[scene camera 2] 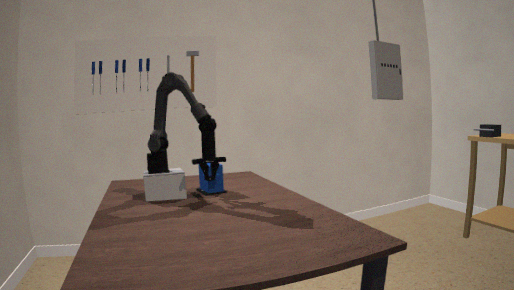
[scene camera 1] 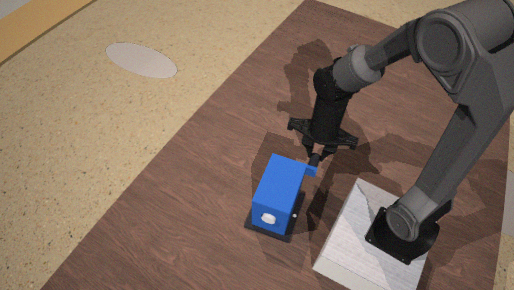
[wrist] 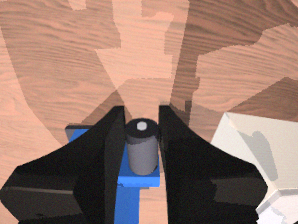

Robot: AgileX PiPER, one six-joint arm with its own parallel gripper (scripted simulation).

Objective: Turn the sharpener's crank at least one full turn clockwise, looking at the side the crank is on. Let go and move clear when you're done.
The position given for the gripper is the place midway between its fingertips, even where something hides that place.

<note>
In view: the gripper (scene camera 1: 315, 155) and a blue sharpener (scene camera 1: 273, 199).
The gripper shows as well in the wrist view (wrist: 141, 118).
</note>
